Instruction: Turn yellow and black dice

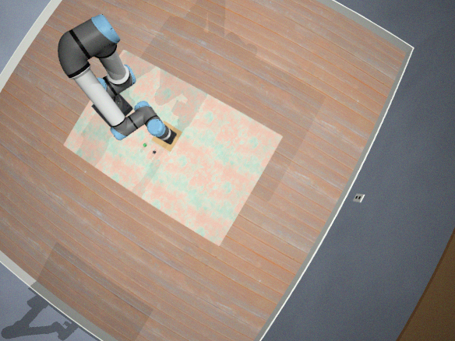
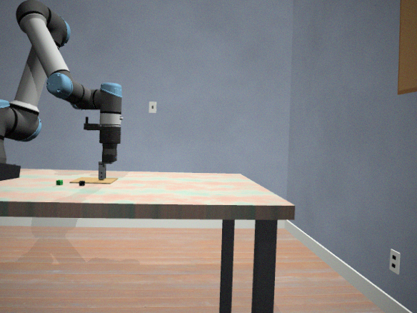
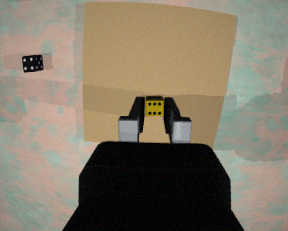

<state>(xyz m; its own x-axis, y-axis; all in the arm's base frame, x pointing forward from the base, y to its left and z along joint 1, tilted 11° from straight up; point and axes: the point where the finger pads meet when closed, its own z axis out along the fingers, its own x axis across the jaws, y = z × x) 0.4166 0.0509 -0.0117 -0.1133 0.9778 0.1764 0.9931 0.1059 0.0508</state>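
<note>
My hand is 10 mm above the yellow die. The rest, counted from my hand: black die: 130 mm to the right, 30 mm behind, 20 mm below; then tan mat: 20 mm below, 20 mm behind; then green die: 130 mm to the right, 110 mm behind, 20 mm below.
</note>
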